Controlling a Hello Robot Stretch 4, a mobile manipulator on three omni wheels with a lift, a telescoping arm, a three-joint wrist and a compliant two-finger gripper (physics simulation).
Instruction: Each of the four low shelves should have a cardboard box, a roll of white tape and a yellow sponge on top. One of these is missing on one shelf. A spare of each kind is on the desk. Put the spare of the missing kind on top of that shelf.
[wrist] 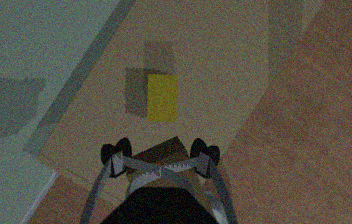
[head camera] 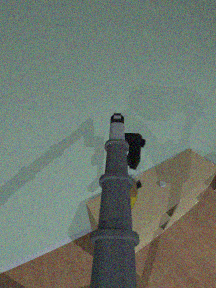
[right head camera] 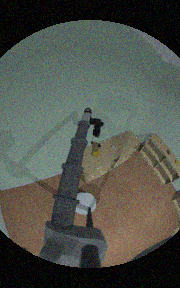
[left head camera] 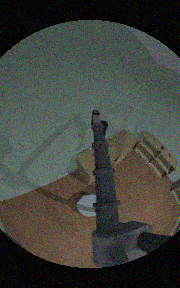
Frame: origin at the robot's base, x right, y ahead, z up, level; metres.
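Where they show: gripper, fingertip midpoint: (wrist: 161,150); robot's base, origin of the base link: (right head camera: 83,202) (left head camera: 88,204).
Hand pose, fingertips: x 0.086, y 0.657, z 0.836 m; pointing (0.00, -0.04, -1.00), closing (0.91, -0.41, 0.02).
Things, the pixels of their top centre, and the offset from my fingertips. Level surfaces: height alone.
- brown cardboard box, middle of its top: (wrist: 173,203) (head camera: 130,184) dx -0.005, dy -0.037, dz +0.056 m
- desk, its level: dz -0.253 m
- yellow sponge, middle of its top: (wrist: 162,98) (head camera: 131,198) (right head camera: 96,151) dx +0.025, dy +0.051, dz -0.208 m
- tape roll, middle of its top: (head camera: 162,183) dx +0.288, dy +0.210, dz -0.229 m
My gripper (head camera: 135,185) (right head camera: 95,145) (wrist: 161,150) is shut on a brown cardboard box (wrist: 172,147), held above the desk (head camera: 175,172) (right head camera: 112,150) (wrist: 215,60). In the wrist view the box shows between the fingertips, its lower part covered by the gripper. A yellow sponge (head camera: 133,200) (right head camera: 95,153) (wrist: 162,98) lies on the desk, just beyond the fingers in the wrist view. A small whitish thing, likely the tape roll (head camera: 162,184), lies farther right on the desk. A low shelf (left head camera: 154,140) (right head camera: 160,143) stands right of the desk, with small blurred things on top.
Part of another shelf shows at the right edge of both side head views. A white round disc (left head camera: 86,206) (right head camera: 85,204) is at floor level beside the arm. The green wall rises behind the desk, with the arm's shadow on it. The extended arm hides part of the desk.
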